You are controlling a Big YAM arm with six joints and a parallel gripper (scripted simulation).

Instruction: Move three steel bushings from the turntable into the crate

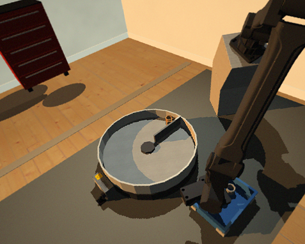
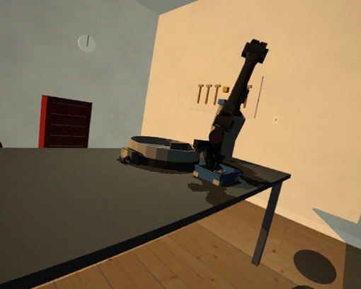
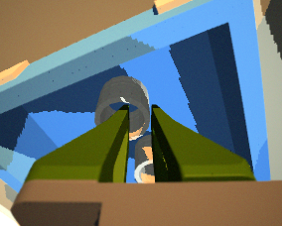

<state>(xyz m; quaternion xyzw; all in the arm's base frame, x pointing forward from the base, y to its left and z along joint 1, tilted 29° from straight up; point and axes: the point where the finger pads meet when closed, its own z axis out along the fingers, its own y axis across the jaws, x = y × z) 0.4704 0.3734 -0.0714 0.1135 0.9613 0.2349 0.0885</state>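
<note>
The blue crate is 4 cm behind my hand and 1 cm below it. Also, from my hand: round turntable: 33 cm to the right, 7 cm ahead, 2 cm above.
</note>
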